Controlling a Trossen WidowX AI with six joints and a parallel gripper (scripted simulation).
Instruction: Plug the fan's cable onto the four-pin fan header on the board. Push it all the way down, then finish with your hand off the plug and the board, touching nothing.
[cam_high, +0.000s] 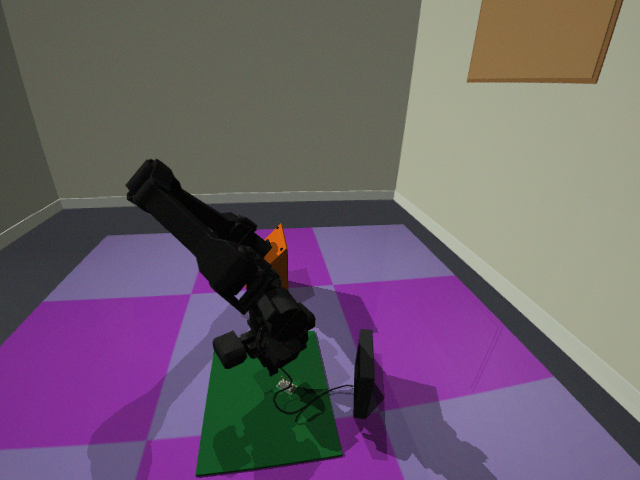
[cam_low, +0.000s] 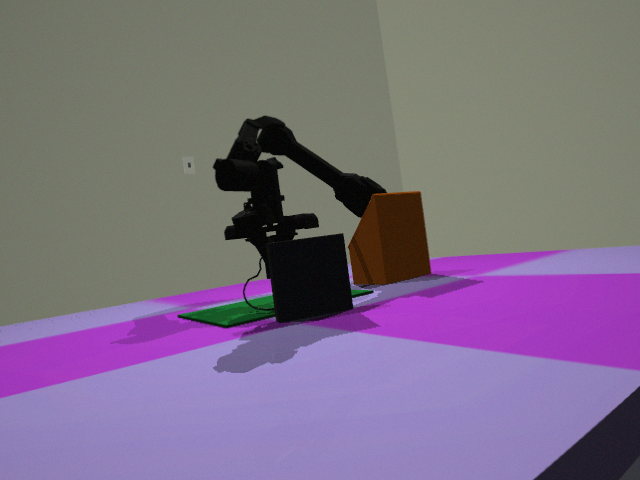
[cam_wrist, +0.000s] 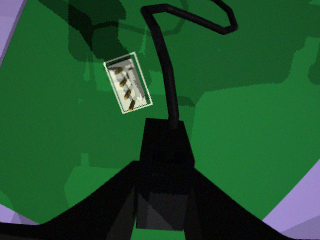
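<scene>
My gripper tip is now 20 mm short of the white four-pin header, 30 mm to the right of it and 60 mm above it. Also, from my gripper tip: black fan: 60 mm ahead, 160 mm to the left, 10 mm below; then green board: 10 mm ahead, 10 mm to the right, 80 mm below; then black plug: 10 mm ahead, 10 mm above.
</scene>
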